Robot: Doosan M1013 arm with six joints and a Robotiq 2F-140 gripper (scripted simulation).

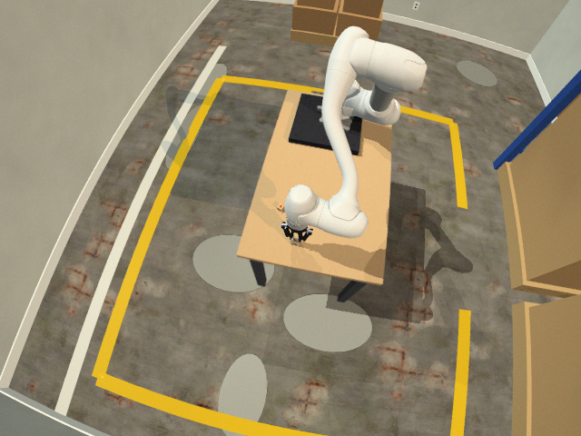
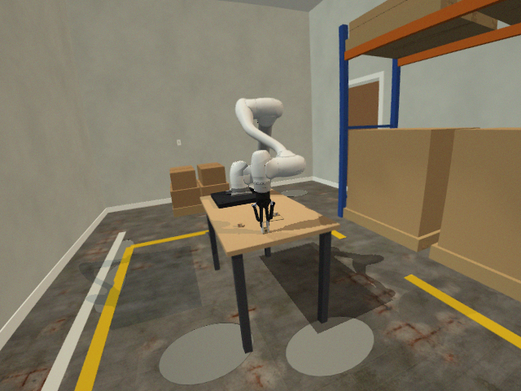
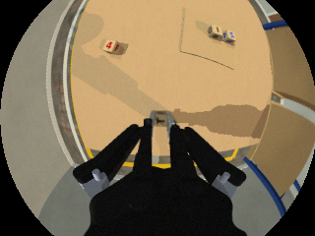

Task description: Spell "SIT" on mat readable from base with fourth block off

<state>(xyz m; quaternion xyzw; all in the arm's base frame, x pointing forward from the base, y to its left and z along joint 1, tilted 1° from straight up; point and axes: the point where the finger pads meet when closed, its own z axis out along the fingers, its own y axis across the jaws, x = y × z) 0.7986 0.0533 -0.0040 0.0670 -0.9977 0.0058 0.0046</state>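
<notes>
My hand is 22 cm past the tan mat, 8 cm to the right of it and 4 cm above it. Also, from my hand: tan block 2 cm below.
</notes>
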